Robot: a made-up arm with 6 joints.
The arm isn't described. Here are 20 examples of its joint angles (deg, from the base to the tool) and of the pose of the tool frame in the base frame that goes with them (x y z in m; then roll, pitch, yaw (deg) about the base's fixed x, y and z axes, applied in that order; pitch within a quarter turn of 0, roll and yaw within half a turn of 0).
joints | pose
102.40 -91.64 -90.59 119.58 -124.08 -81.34 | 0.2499 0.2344 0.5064 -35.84 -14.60 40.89
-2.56 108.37 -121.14 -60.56 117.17 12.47 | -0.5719 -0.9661 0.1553 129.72 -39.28 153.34
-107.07 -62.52 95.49 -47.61 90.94 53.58 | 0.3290 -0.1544 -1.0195 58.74 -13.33 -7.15
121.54 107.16 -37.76 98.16 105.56 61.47 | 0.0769 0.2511 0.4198 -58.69 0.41 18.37
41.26 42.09 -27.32 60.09 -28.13 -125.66 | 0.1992 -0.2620 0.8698 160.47 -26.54 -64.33
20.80 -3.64 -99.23 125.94 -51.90 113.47 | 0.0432 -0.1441 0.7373 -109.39 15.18 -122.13
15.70 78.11 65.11 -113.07 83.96 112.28 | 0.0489 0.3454 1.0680 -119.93 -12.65 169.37
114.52 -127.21 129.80 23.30 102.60 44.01 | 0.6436 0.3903 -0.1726 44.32 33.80 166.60
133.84 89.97 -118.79 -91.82 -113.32 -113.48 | 0.1324 0.4974 0.7854 10.29 7.54 22.19
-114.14 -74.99 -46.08 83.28 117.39 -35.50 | 0.3476 -0.1002 -0.4576 58.35 14.17 -169.64
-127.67 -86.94 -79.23 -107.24 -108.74 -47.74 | -0.0132 -0.5538 0.4817 -87.84 22.83 -177.95
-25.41 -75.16 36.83 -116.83 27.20 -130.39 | 0.1981 -0.8433 0.7981 72.44 -56.09 12.38
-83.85 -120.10 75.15 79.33 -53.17 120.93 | 0.3316 -0.3957 0.2946 145.51 -27.86 -40.20
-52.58 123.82 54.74 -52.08 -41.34 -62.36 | -0.2393 -0.7134 0.8948 -23.38 -12.55 -67.33
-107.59 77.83 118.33 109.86 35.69 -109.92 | 0.2318 -0.2922 -0.2561 -139.38 -26.38 -62.16
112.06 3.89 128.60 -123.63 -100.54 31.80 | -0.4197 0.0247 0.1542 4.53 52.83 -10.55
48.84 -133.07 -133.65 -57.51 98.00 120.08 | 0.1324 0.0522 -0.0943 -24.78 -2.14 36.10
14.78 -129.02 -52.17 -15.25 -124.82 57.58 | 0.3575 0.6921 0.7467 -52.62 -62.36 137.34
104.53 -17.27 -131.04 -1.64 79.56 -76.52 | 0.6307 0.5752 0.7725 7.70 -8.37 145.29
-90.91 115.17 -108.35 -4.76 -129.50 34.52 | -0.7980 -0.2370 -0.2186 -81.25 61.01 -134.15
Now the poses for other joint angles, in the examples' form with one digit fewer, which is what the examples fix.
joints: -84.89 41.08 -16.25 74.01 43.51 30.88
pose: -0.004 -0.117 -0.406 142.6 -2.4 23.0
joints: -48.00 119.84 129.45 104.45 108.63 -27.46
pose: -0.148 -0.812 0.055 39.4 38.2 -1.6
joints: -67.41 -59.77 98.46 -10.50 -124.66 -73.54
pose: 0.294 -0.950 -0.481 144.7 49.8 139.4
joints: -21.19 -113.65 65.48 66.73 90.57 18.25
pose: 0.286 0.103 0.561 -17.0 10.2 178.7
